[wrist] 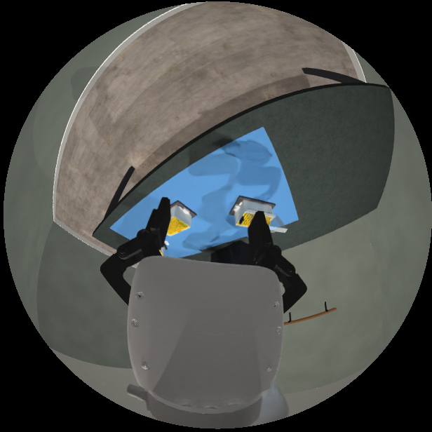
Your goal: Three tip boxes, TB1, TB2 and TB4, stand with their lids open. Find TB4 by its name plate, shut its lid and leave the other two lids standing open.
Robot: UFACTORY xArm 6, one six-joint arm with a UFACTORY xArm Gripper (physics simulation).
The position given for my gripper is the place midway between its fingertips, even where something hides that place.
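Note:
Tip box [241,204] in sight. My gripper [211,213] too.

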